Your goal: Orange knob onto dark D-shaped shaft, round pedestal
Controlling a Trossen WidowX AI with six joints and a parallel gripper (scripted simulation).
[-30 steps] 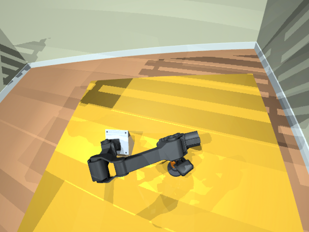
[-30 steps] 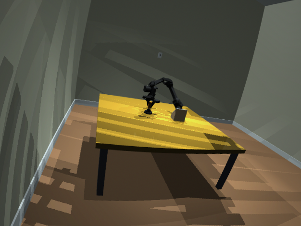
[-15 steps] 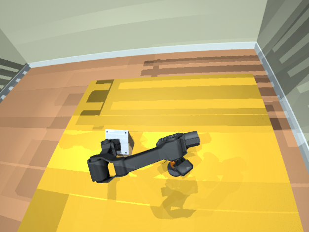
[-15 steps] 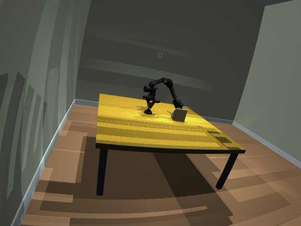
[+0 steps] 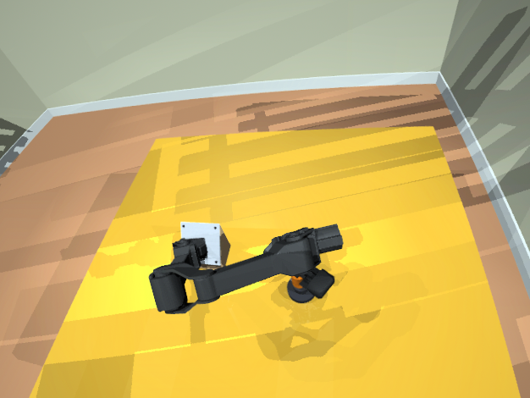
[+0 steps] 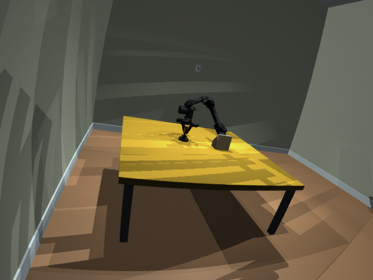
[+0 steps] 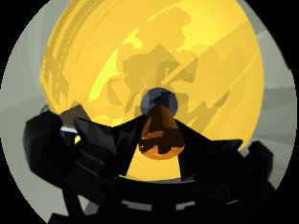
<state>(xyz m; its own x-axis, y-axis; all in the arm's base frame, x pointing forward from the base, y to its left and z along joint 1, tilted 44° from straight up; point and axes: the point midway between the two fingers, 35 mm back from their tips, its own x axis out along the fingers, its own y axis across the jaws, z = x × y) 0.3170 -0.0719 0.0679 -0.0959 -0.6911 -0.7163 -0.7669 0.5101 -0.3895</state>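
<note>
Now: gripper tip 2 cm below the orange knob. Round my gripper tip: round dark pedestal: 4 cm below.
</note>
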